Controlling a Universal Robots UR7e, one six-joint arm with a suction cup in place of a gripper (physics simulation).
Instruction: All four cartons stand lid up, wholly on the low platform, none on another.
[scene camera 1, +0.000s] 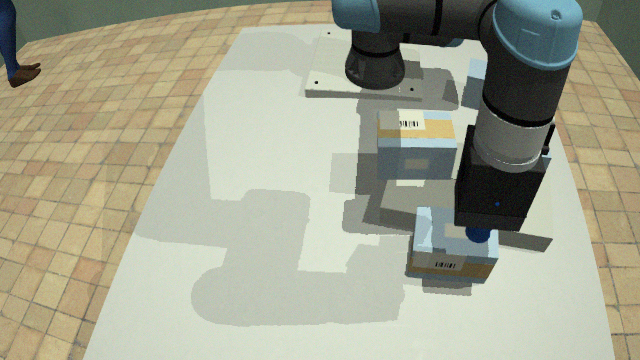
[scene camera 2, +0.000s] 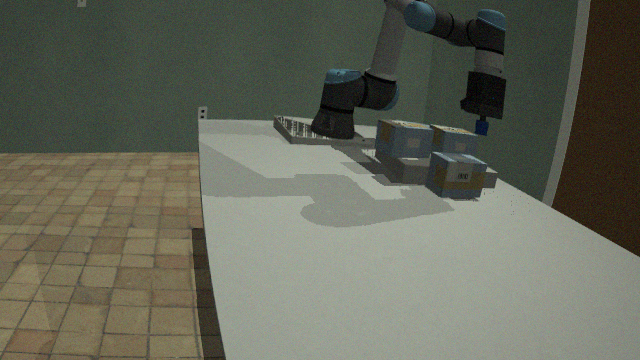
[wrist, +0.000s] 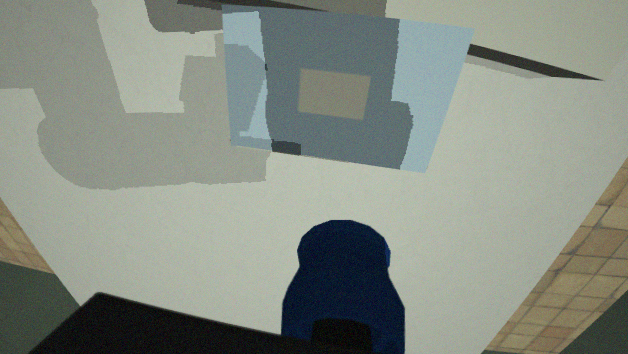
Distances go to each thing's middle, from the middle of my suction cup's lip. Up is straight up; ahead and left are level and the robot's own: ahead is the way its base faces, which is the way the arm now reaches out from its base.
I see my suction cup 21 cm past the low platform (scene camera 1: 399, 204), 4 cm to the right of it and 16 cm above it.
